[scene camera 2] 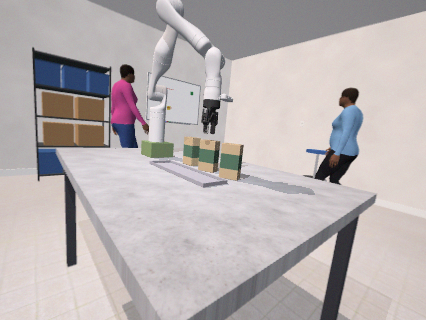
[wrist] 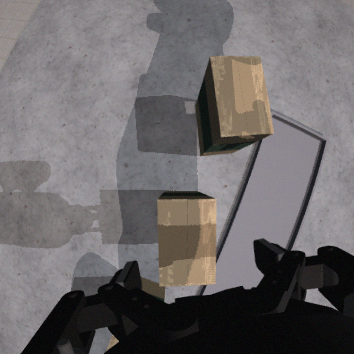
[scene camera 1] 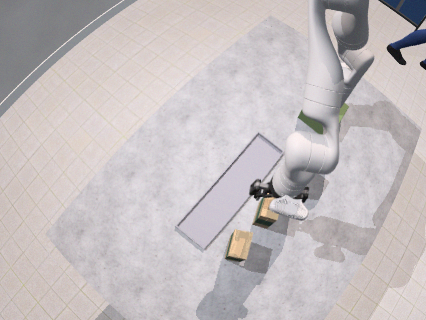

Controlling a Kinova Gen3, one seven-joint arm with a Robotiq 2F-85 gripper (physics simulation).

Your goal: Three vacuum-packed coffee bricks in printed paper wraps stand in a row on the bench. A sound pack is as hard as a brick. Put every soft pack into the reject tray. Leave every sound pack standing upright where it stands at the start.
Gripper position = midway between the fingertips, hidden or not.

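Note:
Visible: my gripper (wrist: 197,263), together with a grey reject tray (wrist: 273,202).

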